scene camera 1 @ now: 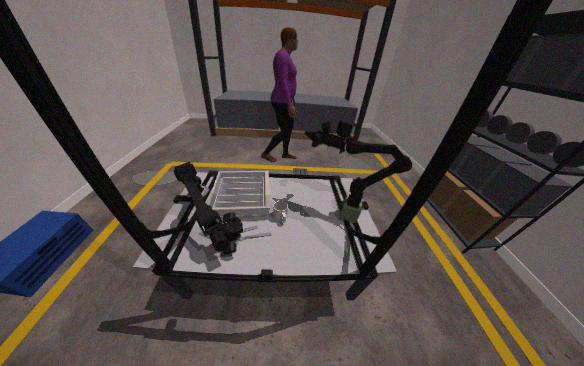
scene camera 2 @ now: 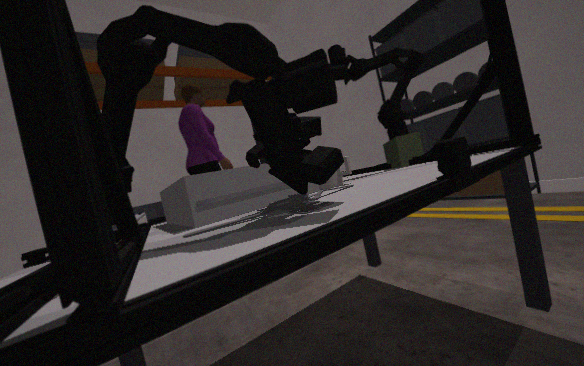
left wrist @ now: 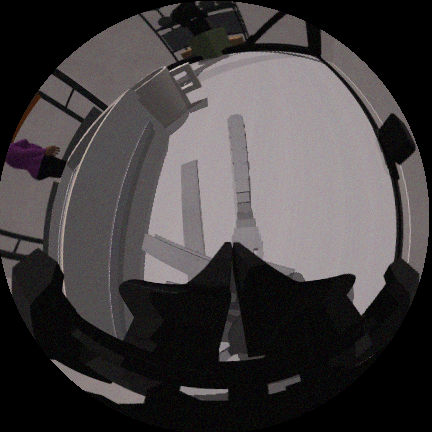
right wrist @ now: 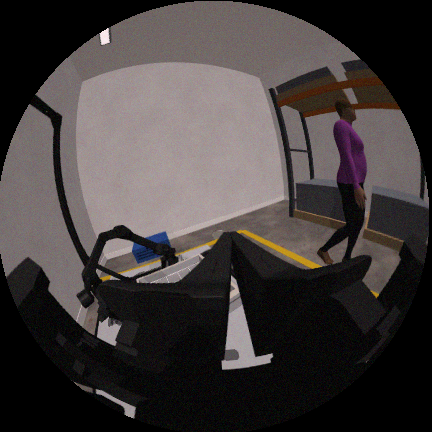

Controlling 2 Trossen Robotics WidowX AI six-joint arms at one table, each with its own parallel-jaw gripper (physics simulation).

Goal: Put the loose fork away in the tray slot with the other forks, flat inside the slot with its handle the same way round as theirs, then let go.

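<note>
The loose fork (scene camera 1: 256,236) (left wrist: 238,160) lies flat on the white table top (scene camera 1: 312,250), handle pointing away from my left gripper. My left gripper (scene camera 1: 235,240) (left wrist: 230,247) (scene camera 2: 303,189) is down at the table, its fingers shut together right over the fork's head; the tines are hidden under them. The cutlery tray (scene camera 1: 240,210) (scene camera 2: 218,196) (left wrist: 92,209) stands behind it with thin cutlery lying across its slots. My right gripper (scene camera 1: 309,135) (right wrist: 228,237) is shut and empty, held high beyond the table's far right corner.
A metal mug (scene camera 1: 280,210) (left wrist: 160,100) stands just right of the tray's front corner. Another flat grey strip (scene camera 1: 250,229) (left wrist: 191,201) lies beside the fork. A person in purple (scene camera 1: 284,80) walks behind the table, by a shelf rack (scene camera 1: 201,65).
</note>
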